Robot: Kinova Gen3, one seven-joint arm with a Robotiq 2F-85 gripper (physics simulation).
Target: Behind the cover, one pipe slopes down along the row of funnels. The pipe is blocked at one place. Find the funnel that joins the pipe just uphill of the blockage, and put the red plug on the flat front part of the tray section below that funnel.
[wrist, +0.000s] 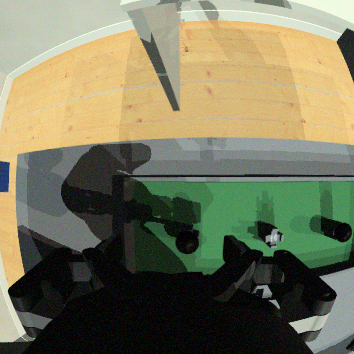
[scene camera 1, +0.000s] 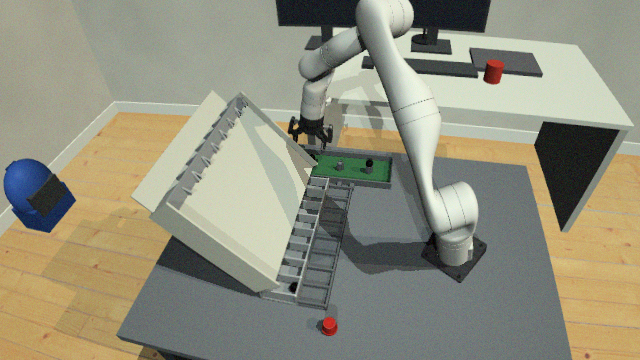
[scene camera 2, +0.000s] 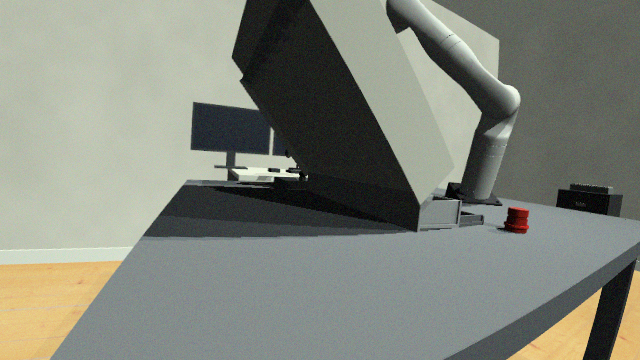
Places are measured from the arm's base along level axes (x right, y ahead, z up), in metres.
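Pixels of known places: gripper, between the fingertips: (wrist: 172, 246) (scene camera 1: 309, 146); arm's base, origin of its link: (scene camera 1: 453, 250) (scene camera 2: 474, 192).
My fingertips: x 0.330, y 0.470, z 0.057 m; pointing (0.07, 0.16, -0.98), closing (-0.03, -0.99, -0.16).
Observation:
Ahead of a thing's pixels: the offset from my fingertips to its top centre. "*": to the spot under its first point.
The red plug {dx -0.589, dy -0.167, dz -0.047 m} (scene camera 1: 329, 326) (scene camera 2: 516, 220) stands upright on the grey table, beyond the near end of the sectioned tray (scene camera 1: 320, 264). The cream cover (scene camera 1: 245, 185) leans over the tray's back; the row of funnels (scene camera 1: 212, 149) shows along its upper edge. The pipe and its blockage are hidden. A black ball {dx -0.497, dy -0.060, dz -0.055 m} (scene camera 1: 294, 287) lies in the tray's nearest compartment. My gripper (scene camera 1: 310, 143) (wrist: 172, 246) is open and empty. It hangs above the left part of the green tray (scene camera 1: 354, 175) (wrist: 225, 200), over a black-topped piece {dx -0.009, dy -0.008, dz -0.031 m} (wrist: 187, 242), which is well below the fingers.
In the green tray stand a grey piece {* dx -0.023, dy -0.110, dz -0.056 m} (scene camera 1: 340, 165) (wrist: 272, 236) and another black-topped piece {dx -0.014, dy -0.208, dz -0.031 m} (scene camera 1: 369, 165) (wrist: 340, 230). The cover's raised far corner is close to the gripper's left. Behind are a white desk (scene camera 1: 565, 90) and a red cylinder (scene camera 1: 493, 72).

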